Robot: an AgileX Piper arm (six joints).
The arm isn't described. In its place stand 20 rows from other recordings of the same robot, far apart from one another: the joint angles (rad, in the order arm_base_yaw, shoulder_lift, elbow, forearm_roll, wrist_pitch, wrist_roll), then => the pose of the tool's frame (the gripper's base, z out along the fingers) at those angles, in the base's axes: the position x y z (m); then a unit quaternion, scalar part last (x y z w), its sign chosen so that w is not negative.
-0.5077, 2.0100, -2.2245, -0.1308, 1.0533, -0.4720 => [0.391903 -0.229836 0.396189 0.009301 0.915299 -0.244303 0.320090]
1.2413, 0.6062, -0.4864, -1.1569, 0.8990, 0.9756 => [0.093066 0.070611 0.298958 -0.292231 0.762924 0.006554 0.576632]
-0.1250, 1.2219, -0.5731, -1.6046, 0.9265, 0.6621 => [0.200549 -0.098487 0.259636 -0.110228 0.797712 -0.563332 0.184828]
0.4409, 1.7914, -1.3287, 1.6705, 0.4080, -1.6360 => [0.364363 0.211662 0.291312 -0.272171 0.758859 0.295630 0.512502]
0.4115, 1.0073, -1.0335, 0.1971, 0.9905, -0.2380 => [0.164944 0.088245 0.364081 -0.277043 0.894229 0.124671 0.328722]
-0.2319, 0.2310, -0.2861, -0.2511, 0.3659, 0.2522 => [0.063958 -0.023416 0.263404 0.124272 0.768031 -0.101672 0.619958]
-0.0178, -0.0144, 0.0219, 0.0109, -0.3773, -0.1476 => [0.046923 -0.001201 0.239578 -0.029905 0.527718 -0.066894 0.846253]
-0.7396, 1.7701, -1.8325, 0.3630, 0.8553, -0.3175 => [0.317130 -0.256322 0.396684 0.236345 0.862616 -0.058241 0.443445]
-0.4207, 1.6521, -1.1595, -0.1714, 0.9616, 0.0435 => [0.286322 -0.142049 0.234532 0.187520 0.974149 -0.092490 0.085527]
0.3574, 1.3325, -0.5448, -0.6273, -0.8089, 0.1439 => [0.229231 0.126856 0.261974 -0.374309 0.598710 0.166448 0.688284]
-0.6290, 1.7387, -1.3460, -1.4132, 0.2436, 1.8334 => [0.322181 -0.261222 0.310679 0.467995 0.667065 -0.155802 0.558329]
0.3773, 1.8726, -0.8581, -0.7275, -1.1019, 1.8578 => [0.316673 0.183561 0.197227 0.149354 0.677189 0.679050 0.240830]
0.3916, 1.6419, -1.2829, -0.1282, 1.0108, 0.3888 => [0.310688 0.117627 0.269168 -0.027262 0.987566 0.000319 0.154823]
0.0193, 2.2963, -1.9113, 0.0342, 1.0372, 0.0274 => [0.483564 0.012013 0.167666 0.010926 0.992877 0.018385 0.117213]
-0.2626, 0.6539, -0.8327, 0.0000, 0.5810, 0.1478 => [0.117834 -0.031675 0.384366 0.164898 0.792285 -0.033701 0.586479]
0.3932, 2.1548, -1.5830, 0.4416, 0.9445, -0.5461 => [0.390831 0.196231 0.156117 -0.337494 0.920162 0.180266 0.083083]
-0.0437, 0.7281, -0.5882, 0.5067, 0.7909, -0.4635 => [0.128634 0.025804 0.288634 -0.089392 0.906048 0.135530 0.390791]
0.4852, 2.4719, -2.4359, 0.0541, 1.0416, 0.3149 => [0.479734 0.257736 0.226829 -0.075082 0.954910 0.135605 0.253220]
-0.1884, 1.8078, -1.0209, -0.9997, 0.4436, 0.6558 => [0.346609 -0.099535 0.174698 0.005257 0.937841 -0.241784 0.248932]
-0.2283, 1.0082, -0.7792, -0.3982, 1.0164, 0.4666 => [0.159502 -0.067861 0.291430 0.263262 0.925099 -0.160739 0.221470]
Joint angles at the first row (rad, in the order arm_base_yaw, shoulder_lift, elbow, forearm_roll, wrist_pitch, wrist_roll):
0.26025, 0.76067, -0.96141, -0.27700, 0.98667, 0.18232
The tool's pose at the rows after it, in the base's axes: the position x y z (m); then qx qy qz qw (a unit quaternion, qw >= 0):
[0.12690 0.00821 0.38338 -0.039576 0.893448 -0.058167 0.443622]
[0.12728 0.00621 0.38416 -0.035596 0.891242 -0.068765 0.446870]
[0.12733 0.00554 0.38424 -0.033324 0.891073 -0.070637 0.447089]
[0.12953 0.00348 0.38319 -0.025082 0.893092 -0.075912 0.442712]
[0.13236 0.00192 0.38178 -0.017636 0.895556 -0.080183 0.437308]
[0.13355 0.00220 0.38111 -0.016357 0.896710 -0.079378 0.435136]
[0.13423 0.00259 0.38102 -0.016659 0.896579 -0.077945 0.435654]
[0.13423 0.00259 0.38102 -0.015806 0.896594 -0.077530 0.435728]
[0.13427 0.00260 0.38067 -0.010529 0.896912 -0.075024 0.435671]
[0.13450 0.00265 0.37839 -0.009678 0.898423 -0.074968 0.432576]
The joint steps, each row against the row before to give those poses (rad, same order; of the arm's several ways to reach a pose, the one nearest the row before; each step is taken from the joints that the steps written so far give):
0.00003, -0.00001, 0.00002, -0.05475, 0.00000, 0.04392
-0.00009, 0.00002, -0.00005, -0.02852, -0.00099, 0.01359
-0.00339, -0.00001, 0.00002, -0.00335, 0.00004, 0.00224
-0.02019, 0.00833, 0.00001, 0.00003, -0.00001, -0.00003
-0.01686, 0.01102, -0.00001, 0.00002, 0.00000, 0.00195
-0.00085, 0.00478, 0.00000, 0.00176, 0.00002, 0.00261
-0.00009, 0.00197, 0.00002, 0.00254, -0.00368, -0.00009
0.00000, 0.00000, 0.00000, 0.00000, 0.00000, 0.00190
0.00001, 0.00002, 0.00114, -0.00001, 0.00001, 0.01200
-0.00008, 0.00000, 0.00756, 0.00006, -0.00025, 0.00327

